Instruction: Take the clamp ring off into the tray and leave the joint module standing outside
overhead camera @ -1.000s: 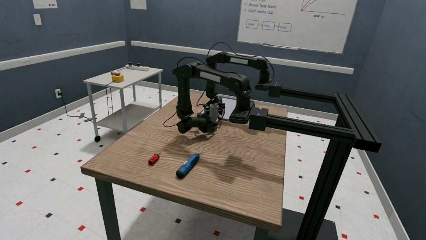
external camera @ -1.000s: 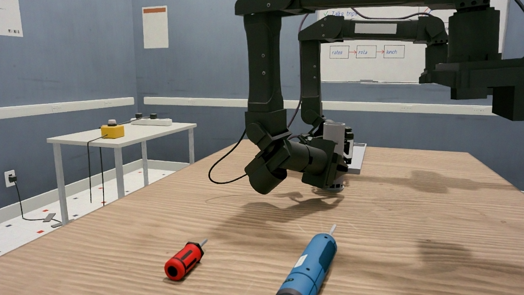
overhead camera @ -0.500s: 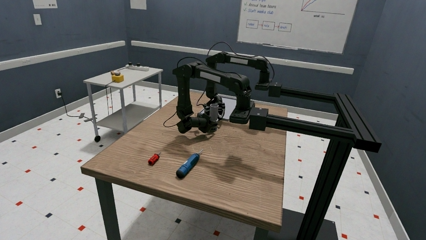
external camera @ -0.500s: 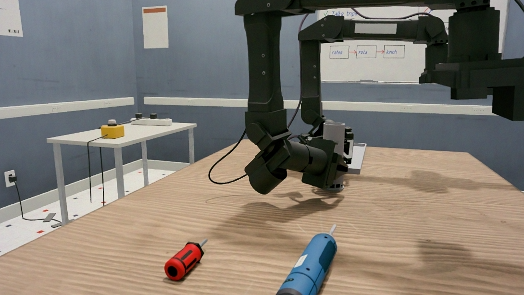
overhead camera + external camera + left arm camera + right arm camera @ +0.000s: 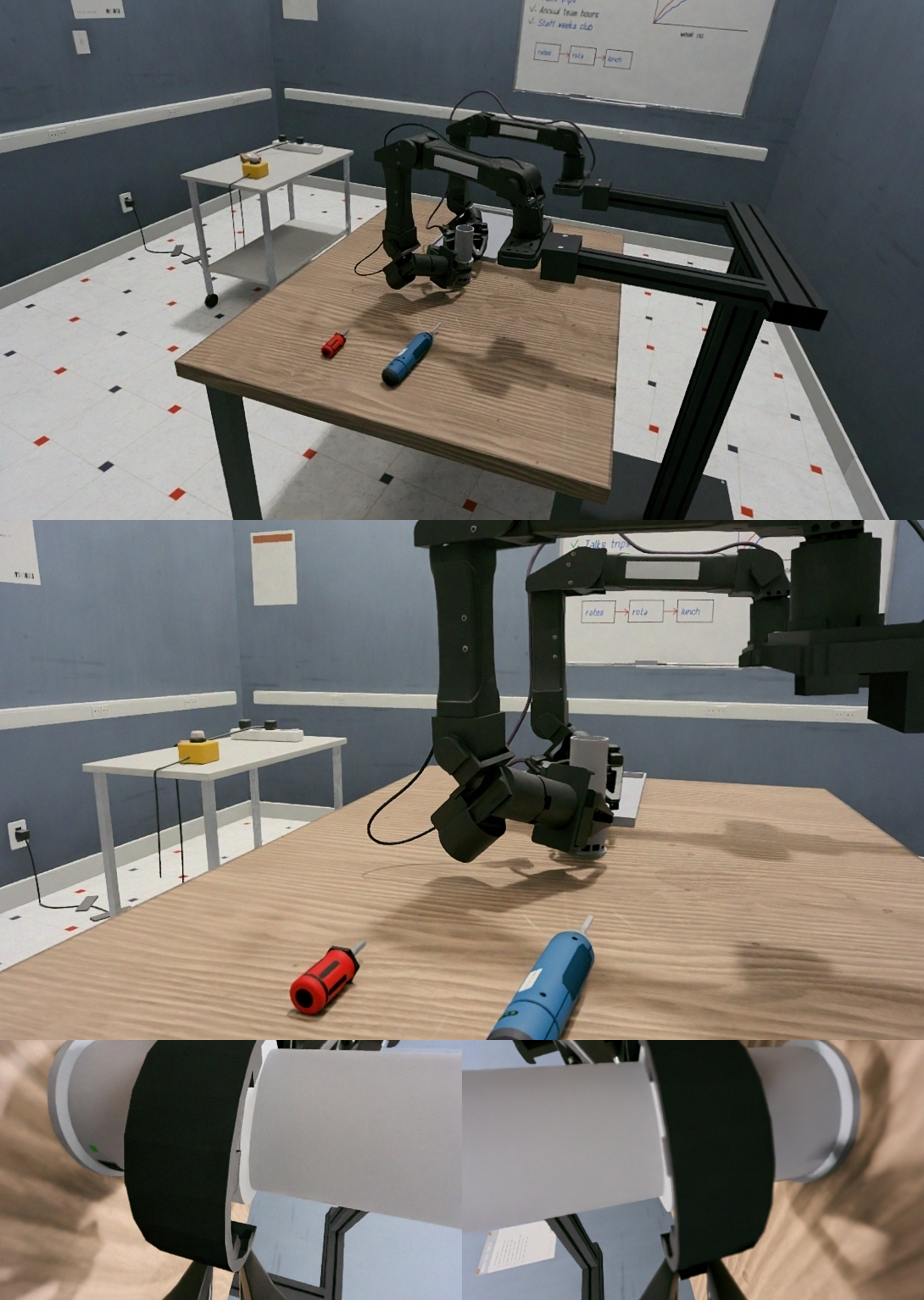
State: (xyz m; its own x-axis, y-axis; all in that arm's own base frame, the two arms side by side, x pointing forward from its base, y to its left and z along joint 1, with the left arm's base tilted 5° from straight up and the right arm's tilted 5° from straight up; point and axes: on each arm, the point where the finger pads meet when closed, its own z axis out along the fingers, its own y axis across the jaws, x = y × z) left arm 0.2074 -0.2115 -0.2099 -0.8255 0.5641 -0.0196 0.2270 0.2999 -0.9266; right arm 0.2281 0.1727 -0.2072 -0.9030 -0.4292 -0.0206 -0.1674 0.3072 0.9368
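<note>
My right hand is 30 mm short of the grey link tube, 40 mm to the right of it and 50 mm below it. Round my right hand: small screw 80 mm ahead, 120 mm to the right, 50 mm below; then dark clamp ring 40 mm ahead, 50 mm to the left; then grey joint module 30 mm ahead, 50 mm to the left, 30 mm below.
</note>
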